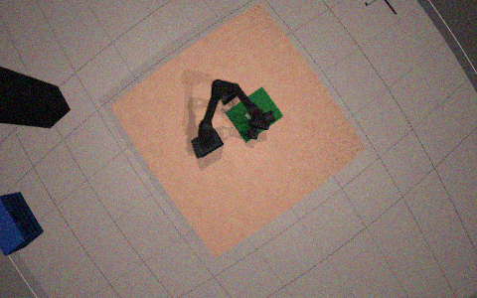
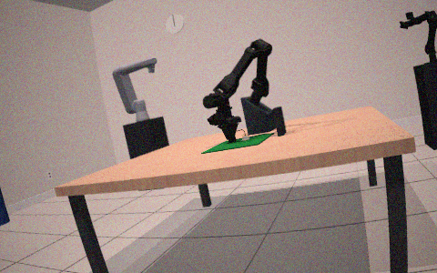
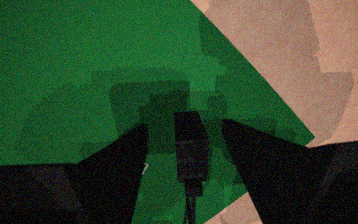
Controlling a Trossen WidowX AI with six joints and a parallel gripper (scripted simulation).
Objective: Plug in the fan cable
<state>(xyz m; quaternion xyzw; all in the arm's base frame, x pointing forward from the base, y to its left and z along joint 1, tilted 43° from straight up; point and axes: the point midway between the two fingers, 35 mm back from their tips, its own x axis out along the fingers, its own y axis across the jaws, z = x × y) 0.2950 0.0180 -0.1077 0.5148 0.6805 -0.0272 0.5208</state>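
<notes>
My gripper tip is 70 mm to the right of the white fan header and 20 mm above it. Round my gripper tip: black fan plug: 10 mm to the left, 10 mm behind, 10 mm above; green board: 60 mm to the left, 50 mm ahead, 30 mm below.
</notes>
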